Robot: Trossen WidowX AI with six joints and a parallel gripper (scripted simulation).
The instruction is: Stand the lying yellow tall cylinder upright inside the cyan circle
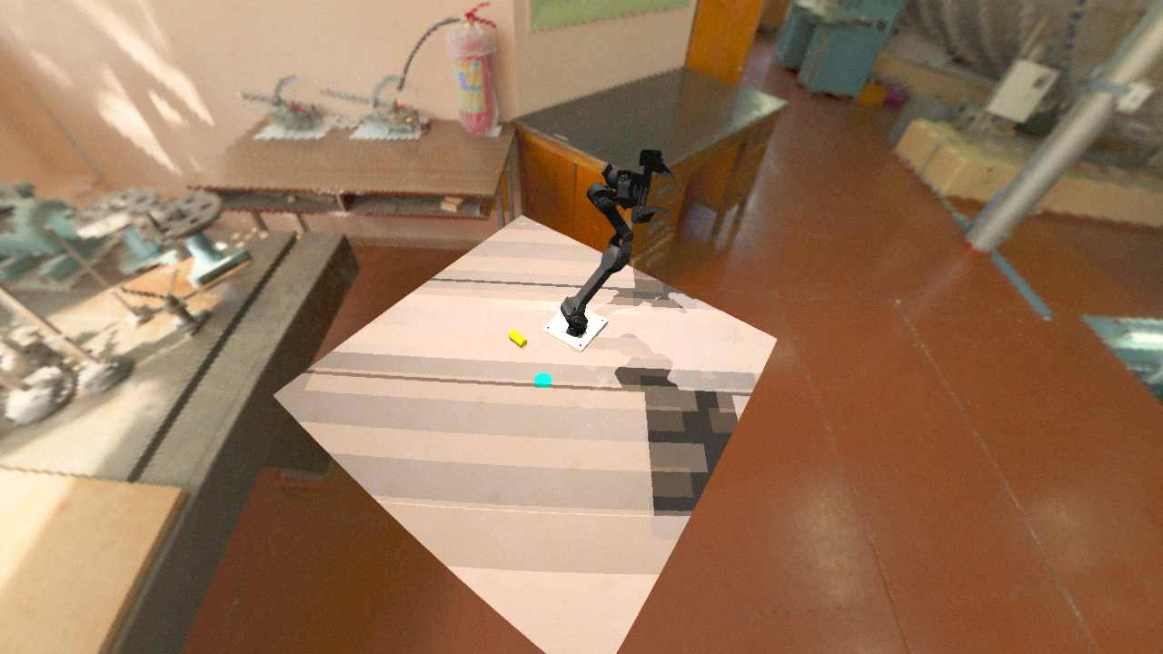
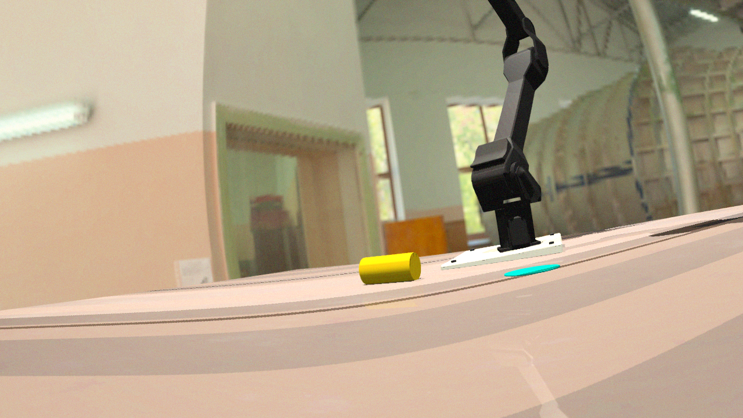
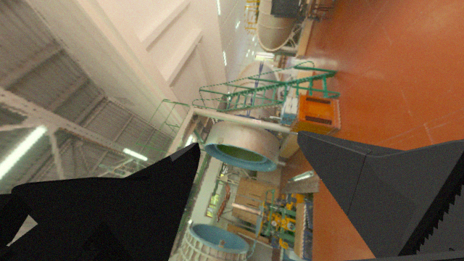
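My gripper tip is now 13 cm short of the yellow cylinder, 40 cm to the left of it and 63 cm above it. From my gripper tip the other things lie so: cyan circle (25 cm ahead, 24 cm to the right, 65 cm below).
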